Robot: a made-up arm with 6 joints. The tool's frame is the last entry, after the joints.
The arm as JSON. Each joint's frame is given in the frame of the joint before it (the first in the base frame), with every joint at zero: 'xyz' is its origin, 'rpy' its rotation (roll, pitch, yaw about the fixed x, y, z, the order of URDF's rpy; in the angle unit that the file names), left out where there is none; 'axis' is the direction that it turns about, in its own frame. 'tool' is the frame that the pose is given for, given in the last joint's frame.
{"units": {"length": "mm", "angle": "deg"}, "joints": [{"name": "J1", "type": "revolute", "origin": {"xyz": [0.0, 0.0, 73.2]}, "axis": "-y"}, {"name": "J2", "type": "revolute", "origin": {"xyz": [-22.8, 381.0, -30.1]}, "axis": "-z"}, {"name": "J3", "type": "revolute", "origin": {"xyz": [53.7, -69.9, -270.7]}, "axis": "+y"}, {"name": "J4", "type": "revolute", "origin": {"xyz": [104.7, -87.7, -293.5]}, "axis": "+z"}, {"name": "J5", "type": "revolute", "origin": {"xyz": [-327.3, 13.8, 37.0]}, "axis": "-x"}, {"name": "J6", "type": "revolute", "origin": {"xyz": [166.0, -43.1, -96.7]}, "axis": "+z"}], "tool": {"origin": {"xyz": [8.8, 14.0, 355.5]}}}
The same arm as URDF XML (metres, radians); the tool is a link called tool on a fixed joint. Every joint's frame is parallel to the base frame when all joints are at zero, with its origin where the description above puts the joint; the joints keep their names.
<robot name="arm">
  <joint name="tool_joint" type="fixed">
    <parent link="link6"/>
    <child link="tool"/>
    <origin xyz="0.0088 0.014 0.3555"/>
  </joint>
  <joint name="J6" type="continuous">
    <parent link="link5"/>
    <child link="link6"/>
    <origin xyz="0.166 -0.0431 -0.0967"/>
    <axis xyz="0 0 1"/>
  </joint>
  <joint name="J5" type="continuous">
    <parent link="link4"/>
    <child link="link5"/>
    <origin xyz="-0.3273 0.0138 0.037"/>
    <axis xyz="-1 0 0"/>
  </joint>
  <joint name="J4" type="continuous">
    <parent link="link3"/>
    <child link="link4"/>
    <origin xyz="0.1047 -0.0877 -0.2935"/>
    <axis xyz="0 0 1"/>
  </joint>
  <joint name="J3" type="continuous">
    <parent link="link2"/>
    <child link="link3"/>
    <origin xyz="0.0537 -0.0699 -0.2707"/>
    <axis xyz="0 1 0"/>
  </joint>
  <joint name="J2" type="continuous">
    <parent link="link1"/>
    <child link="link2"/>
    <origin xyz="-0.0228 0.381 -0.0301"/>
    <axis xyz="0 0 -1"/>
  </joint>
  <joint name="J1" type="continuous">
    <parent link="base"/>
    <child link="link1"/>
    <origin xyz="0 0 0.0732"/>
    <axis xyz="0 -1 0"/>
  </joint>
  <link name="base"/>
  <link name="link1"/>
  <link name="link2"/>
  <link name="link3"/>
  <link name="link4"/>
  <link name="link5"/>
  <link name="link6"/>
  <link name="tool"/>
</robot>

